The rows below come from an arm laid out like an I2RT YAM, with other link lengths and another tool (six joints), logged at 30 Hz.
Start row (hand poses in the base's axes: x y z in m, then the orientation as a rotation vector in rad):
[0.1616 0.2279 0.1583 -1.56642 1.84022 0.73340]
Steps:
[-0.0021 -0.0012 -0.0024 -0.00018 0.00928 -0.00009]
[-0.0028 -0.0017 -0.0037 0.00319 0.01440 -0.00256]
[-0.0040 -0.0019 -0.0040 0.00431 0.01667 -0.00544]
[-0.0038 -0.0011 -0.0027 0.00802 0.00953 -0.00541]
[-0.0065 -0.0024 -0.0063 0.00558 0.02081 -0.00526]
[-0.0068 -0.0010 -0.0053 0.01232 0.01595 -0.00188]
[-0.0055 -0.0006 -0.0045 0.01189 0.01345 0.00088]
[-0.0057 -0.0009 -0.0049 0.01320 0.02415 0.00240]
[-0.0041 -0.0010 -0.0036 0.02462 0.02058 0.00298]
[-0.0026 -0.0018 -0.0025 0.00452 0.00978 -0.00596]
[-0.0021 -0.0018 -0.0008 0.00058 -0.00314 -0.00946]
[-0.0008 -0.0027 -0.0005 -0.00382 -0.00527 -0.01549]
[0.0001 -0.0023 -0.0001 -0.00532 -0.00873 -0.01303]
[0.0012 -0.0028 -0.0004 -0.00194 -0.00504 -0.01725]
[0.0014 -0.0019 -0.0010 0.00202 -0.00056 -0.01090]
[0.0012 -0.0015 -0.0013 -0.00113 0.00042 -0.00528]
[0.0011 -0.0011 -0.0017 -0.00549 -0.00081 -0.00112]
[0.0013 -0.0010 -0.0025 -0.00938 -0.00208 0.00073]
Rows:
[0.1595 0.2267 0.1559 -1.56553 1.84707 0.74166]
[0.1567 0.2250 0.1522 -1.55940 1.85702 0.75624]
[0.1527 0.2231 0.1482 -1.54922 1.86967 0.77253]
[0.1489 0.2220 0.1455 -1.53750 1.87465 0.78538]
[0.1424 0.2196 0.1392 -1.52592 1.88918 0.80651]
[0.1356 0.2186 0.1339 -1.51432 1.89343 0.83033]
[0.1301 0.2180 0.1294 -1.50614 1.89436 0.85274]
[0.1244 0.2171 0.1245 -1.49692 1.90094 0.88660]
[0.1203 0.2161 0.1209 -1.48195 1.89615 0.92685]
[0.1177 0.2143 0.1184 -1.47094 1.90322 0.93670]
[0.1156 0.2125 0.1176 -1.46102 1.90590 0.93004]
[0.1148 0.2098 0.1171 -1.44752 1.91356 0.91509]
[0.1149 0.2075 0.1170 -1.43819 1.91828 0.89695]
[0.1161 0.2047 0.1166 -1.42161 1.92551 0.88297]
[0.1175 0.2028 0.1156 -1.40876 1.92966 0.87915]
[0.1187 0.2013 0.1143 -1.40362 1.93363 0.87610]
[0.1198 0.2002 0.1126 -1.40572 1.93744 0.87020]
[0.1211 0.1992 0.1101 -1.41228 1.94197 0.86072]

